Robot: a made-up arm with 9 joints. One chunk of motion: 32 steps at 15 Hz.
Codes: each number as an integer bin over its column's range. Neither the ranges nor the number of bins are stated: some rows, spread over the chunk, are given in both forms.
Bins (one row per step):
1: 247 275 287 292 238 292
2: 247 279 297 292 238 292
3: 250 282 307 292 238 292
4: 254 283 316 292 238 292
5: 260 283 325 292 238 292
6: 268 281 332 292 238 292
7: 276 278 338 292 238 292
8: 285 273 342 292 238 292
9: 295 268 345 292 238 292
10: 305 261 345 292 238 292
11: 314 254 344 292 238 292
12: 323 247 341 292 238 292
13: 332 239 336 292 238 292
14: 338 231 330 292 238 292
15: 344 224 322 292 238 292
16: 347 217 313 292 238 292
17: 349 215 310 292 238 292
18: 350 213 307 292 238 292
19: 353 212 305 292 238 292
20: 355 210 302 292 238 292
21: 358 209 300 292 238 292
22: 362 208 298 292 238 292
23: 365 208 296 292 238 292
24: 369 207 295 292 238 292
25: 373 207 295 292 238 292
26: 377 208 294 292 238 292
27: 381 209 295 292 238 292
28: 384 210 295 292 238 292
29: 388 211 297 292 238 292
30: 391 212 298 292 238 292
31: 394 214 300 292 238 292
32: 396 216 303 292 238 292
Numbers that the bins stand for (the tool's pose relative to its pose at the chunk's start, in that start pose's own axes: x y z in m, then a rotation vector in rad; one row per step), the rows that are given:
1: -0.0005 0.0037 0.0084 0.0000 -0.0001 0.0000
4: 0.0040 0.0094 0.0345 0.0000 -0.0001 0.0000
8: 0.0241 0.0023 0.0579 0.0000 -0.0001 0.0000
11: 0.0428 -0.0111 0.0597 0.0000 -0.0001 0.0000
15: 0.0622 -0.0322 0.0399 0.0000 -0.0001 0.0000
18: 0.0660 -0.0399 0.0264 0.0000 -0.0001 0.0000
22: 0.0738 -0.0435 0.0183 0.0000 -0.0001 0.0000
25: 0.0809 -0.0442 0.0156 0.0000 -0.0001 0.0000
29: 0.0906 -0.0414 0.0174 0.0000 -0.0001 0.0000
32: 0.0957 -0.0378 0.0228 0.0000 -0.0001 0.0000
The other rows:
2: -0.0005 0.0066 0.0174 0.0000 -0.0001 0.0000
3: 0.0014 0.0087 0.0264 0.0000 -0.0001 0.0000
5: 0.0079 0.0094 0.0426 0.0000 -0.0001 0.0000
6: 0.0131 0.0080 0.0489 0.0000 -0.0001 0.0000
7: 0.0182 0.0059 0.0543 0.0000 -0.0001 0.0000
9: 0.0305 -0.0012 0.0606 0.0000 -0.0001 0.0000
10: 0.0370 -0.0061 0.0606 0.0000 -0.0001 0.0000
12: 0.0486 -0.0160 0.0570 0.0000 -0.0001 0.0000
13: 0.0544 -0.0216 0.0525 0.0000 -0.0001 0.0000
14: 0.0583 -0.0273 0.0471 0.0000 -0.0001 0.0000
16: 0.0641 -0.0371 0.0318 0.0000 -0.0001 0.0000
17: 0.0654 -0.0385 0.0291 0.0000 -0.0001 0.0000
19: 0.0680 -0.0406 0.0246 0.0000 -0.0001 0.0000
20: 0.0693 -0.0421 0.0219 0.0000 -0.0001 0.0000
21: 0.0712 -0.0428 0.0201 0.0000 -0.0001 0.0000
23: 0.0757 -0.0435 0.0165 0.0000 -0.0001 0.0000
24: 0.0783 -0.0442 0.0156 0.0000 -0.0001 0.0000
26: 0.0835 -0.0435 0.0147 0.0000 -0.0001 0.0000
27: 0.0860 -0.0428 0.0156 0.0000 -0.0001 0.0000
28: 0.0880 -0.0421 0.0156 0.0000 -0.0001 0.0000
30: 0.0925 -0.0406 0.0183 0.0000 -0.0001 0.0000
31: 0.0944 -0.0392 0.0201 0.0000 -0.0001 0.0000

